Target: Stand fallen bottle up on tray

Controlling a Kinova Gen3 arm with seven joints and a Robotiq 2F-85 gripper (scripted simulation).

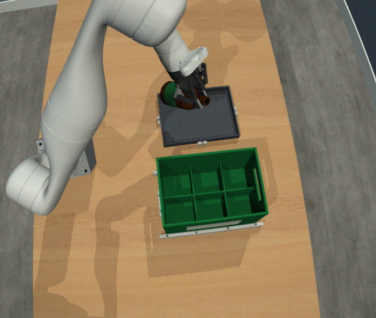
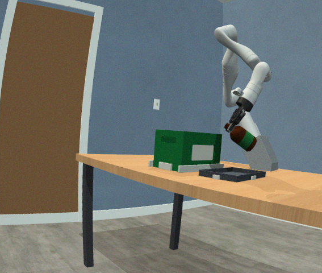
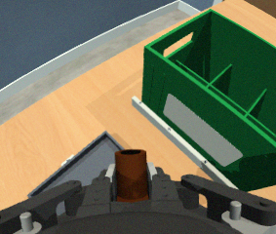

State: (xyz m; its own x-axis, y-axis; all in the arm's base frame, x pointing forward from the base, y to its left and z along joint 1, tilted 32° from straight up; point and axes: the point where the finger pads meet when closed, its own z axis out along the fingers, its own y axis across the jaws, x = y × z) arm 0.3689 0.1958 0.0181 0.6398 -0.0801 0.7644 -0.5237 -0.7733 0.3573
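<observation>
The brown bottle is 40 mm behind my hand, 30 mm below it and 20 mm to the left of it. The rest, counted from my hand: green crate 240 mm to the right, 120 mm below, 30 mm ahead; then dark grey tray 190 mm below, 50 mm to the left.
</observation>
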